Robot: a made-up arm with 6 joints. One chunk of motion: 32 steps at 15 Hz.
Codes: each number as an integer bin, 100 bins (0 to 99) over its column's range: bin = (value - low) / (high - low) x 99, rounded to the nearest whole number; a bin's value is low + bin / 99 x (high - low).
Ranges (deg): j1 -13..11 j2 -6..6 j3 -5..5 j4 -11..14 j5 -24..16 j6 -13..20
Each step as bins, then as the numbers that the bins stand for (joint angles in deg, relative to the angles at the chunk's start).
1 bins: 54 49 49 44 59 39
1 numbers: 0.09 -0.06 -0.05 0.11 -0.16 0.00
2 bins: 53 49 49 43 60 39
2 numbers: -0.15 -0.06 -0.05 -0.14 0.24 0.00
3 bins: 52 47 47 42 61 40
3 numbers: -0.39 -0.30 -0.25 -0.39 0.65 0.33
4 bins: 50 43 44 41 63 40
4 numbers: -0.88 -0.79 -0.56 -0.65 1.45 0.33
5 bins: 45 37 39 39 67 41
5 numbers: -2.09 -1.52 -1.06 -1.15 3.07 0.67
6 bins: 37 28 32 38 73 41
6 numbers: -4.03 -2.61 -1.77 -1.40 5.49 0.67
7 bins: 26 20 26 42 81 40
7 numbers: -6.70 -3.58 -2.37 -0.39 8.73 0.33
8 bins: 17 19 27 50 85 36
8 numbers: -8.88 -3.70 -2.27 1.63 10.34 -1.00
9 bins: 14 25 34 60 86 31
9 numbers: -9.61 -2.97 -1.57 4.15 10.75 -2.67
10 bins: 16 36 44 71 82 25
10 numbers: -9.12 -1.64 -0.56 6.93 9.13 -4.67
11 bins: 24 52 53 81 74 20
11 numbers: -7.18 0.30 0.35 9.45 5.90 -6.33
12 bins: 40 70 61 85 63 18
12 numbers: -3.30 2.48 1.16 10.46 1.45 -7.00
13 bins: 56 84 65 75 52 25
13 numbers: 0.58 4.18 1.57 7.94 -2.99 -4.67
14 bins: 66 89 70 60 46 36
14 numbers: 3.00 4.79 2.07 4.15 -5.41 -1.00
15 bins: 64 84 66 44 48 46
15 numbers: 2.52 4.18 1.67 0.11 -4.61 2.33
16 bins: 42 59 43 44 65 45
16 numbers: -2.82 1.15 -0.66 0.11 2.26 2.00
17 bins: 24 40 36 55 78 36
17 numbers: -7.18 -1.15 -1.36 2.89 7.52 -1.00
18 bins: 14 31 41 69 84 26
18 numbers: -9.61 -2.24 -0.86 6.42 9.94 -4.33
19 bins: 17 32 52 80 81 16
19 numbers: -8.88 -2.12 0.25 9.20 8.73 -7.67
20 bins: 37 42 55 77 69 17
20 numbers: -4.03 -0.91 0.56 8.44 3.88 -7.33
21 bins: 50 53 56 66 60 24
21 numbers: -0.88 0.42 0.66 5.67 0.24 -5.00
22 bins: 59 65 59 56 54 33
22 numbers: 1.30 1.88 0.96 3.14 -2.18 -2.00
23 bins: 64 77 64 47 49 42
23 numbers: 2.52 3.33 1.46 0.87 -4.20 1.00
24 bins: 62 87 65 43 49 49
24 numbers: 2.03 4.55 1.57 -0.14 -4.20 3.33
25 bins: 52 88 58 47 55 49
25 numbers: -0.39 4.67 0.86 0.87 -1.78 3.33
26 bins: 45 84 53 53 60 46
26 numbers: -2.09 4.18 0.35 2.38 0.24 2.33
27 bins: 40 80 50 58 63 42
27 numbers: -3.30 3.70 0.05 3.65 1.45 1.00
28 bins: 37 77 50 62 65 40
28 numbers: -4.03 3.33 0.05 4.66 2.26 0.33
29 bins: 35 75 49 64 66 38
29 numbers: -4.52 3.09 -0.05 5.16 2.67 -0.33
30 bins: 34 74 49 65 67 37
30 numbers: -4.76 2.97 -0.05 5.41 3.07 -0.67
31 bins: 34 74 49 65 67 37
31 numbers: -4.76 2.97 -0.05 5.41 3.07 -0.67
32 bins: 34 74 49 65 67 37
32 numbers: -4.76 2.97 -0.05 5.41 3.07 -0.67
